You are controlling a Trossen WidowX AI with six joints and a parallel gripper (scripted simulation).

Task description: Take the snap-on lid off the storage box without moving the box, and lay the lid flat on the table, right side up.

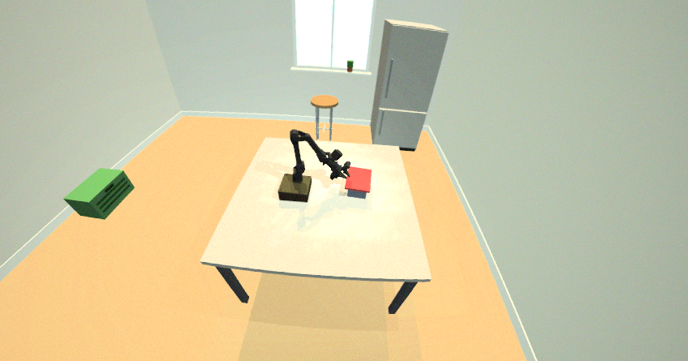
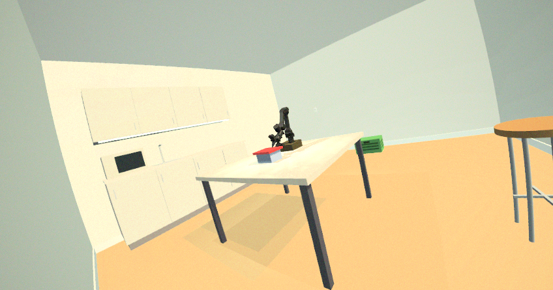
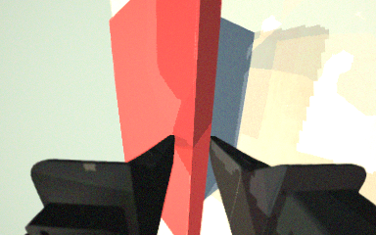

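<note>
My gripper tip is now 7 cm short of the red lid and 1 cm to the left of it. Also, from my gripper tip: storage box 8 cm ahead, 5 cm below, 1 cm to the right.
</note>
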